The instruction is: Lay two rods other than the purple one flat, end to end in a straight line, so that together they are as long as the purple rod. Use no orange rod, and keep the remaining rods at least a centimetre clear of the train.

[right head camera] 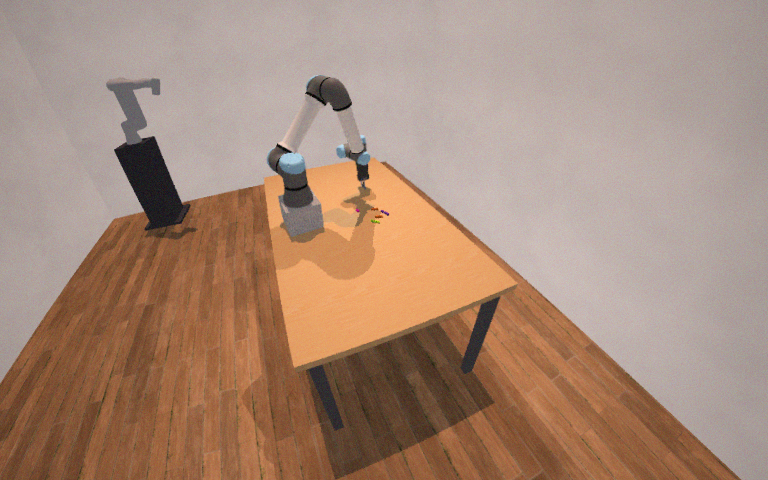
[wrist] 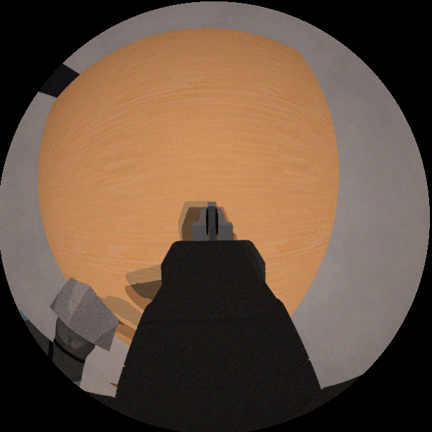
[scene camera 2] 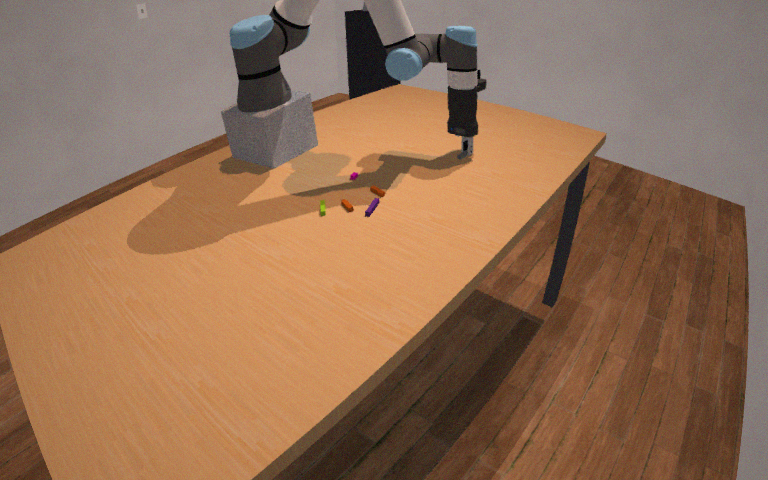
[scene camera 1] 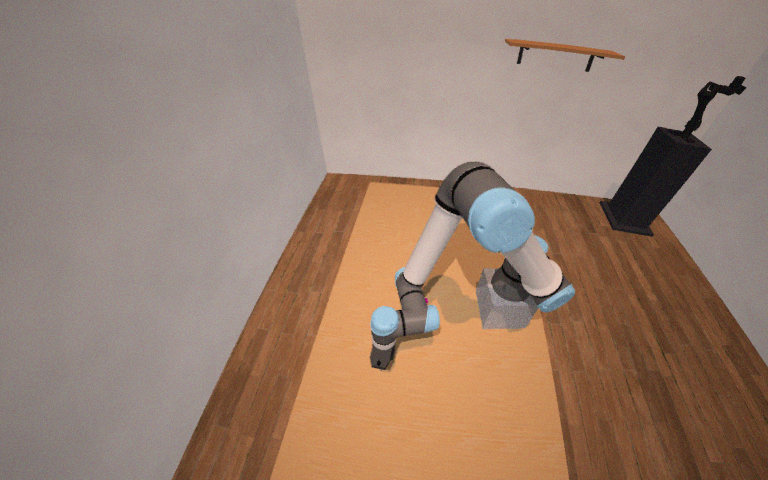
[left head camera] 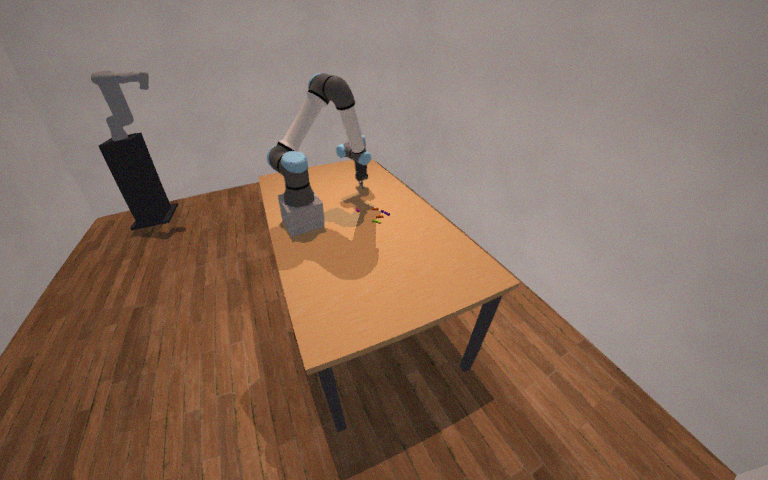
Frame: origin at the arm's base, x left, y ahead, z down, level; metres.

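Where they show: gripper, between the fingertips: (right head camera: 363,186) (scene camera 2: 467,153) (left head camera: 361,186); arm's base, origin of its link: (right head camera: 298,199) (scene camera 2: 264,101) (scene camera 1: 510,285) (left head camera: 299,198).
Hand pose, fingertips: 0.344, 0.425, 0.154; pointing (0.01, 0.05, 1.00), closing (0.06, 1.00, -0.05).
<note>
Things, the pixels of their top centre, and the offset from my fingertips, as dx, dy, dz. Level surfaces: height alone.
- purple rod, centre of its top: (scene camera 2: 372,205) (right head camera: 384,211) (left head camera: 385,211) -0.381, +0.024, -0.009
- lime green rod, centre of its top: (scene camera 2: 322,205) (left head camera: 376,220) -0.451, -0.054, -0.009
- short magenta rod, centre of its top: (scene camera 2: 354,174) -0.305, -0.115, -0.009
- wooden table, height of its surface: dz +0.002
My gripper (left head camera: 361,185) (right head camera: 363,185) (scene camera 2: 466,151) (wrist: 211,215) points down low over the far part of the table, shut on a grey rod (wrist: 212,205). The rod's end shows beyond the fingers in the wrist view; whether a second grey rod adjoins it, I cannot tell. The purple rod (left head camera: 385,212) (right head camera: 385,212) (scene camera 2: 372,207) lies flat, apart from the gripper. Two orange rods, one (scene camera 2: 377,191) near the purple rod and one (scene camera 2: 347,205) towards the green, lie flat. A lime green rod (left head camera: 376,221) (scene camera 2: 322,208) and a short magenta rod (scene camera 1: 425,300) (scene camera 2: 353,176) lie nearby.
The arm's grey base block (left head camera: 303,215) (scene camera 2: 271,130) stands on the wooden table (left head camera: 396,294) (scene camera 2: 226,339). The coloured rods lie between it and the table's long edge. The arm's shadow falls across part of the group. A black pedestal (left head camera: 138,181) with another arm stands off the table.
</note>
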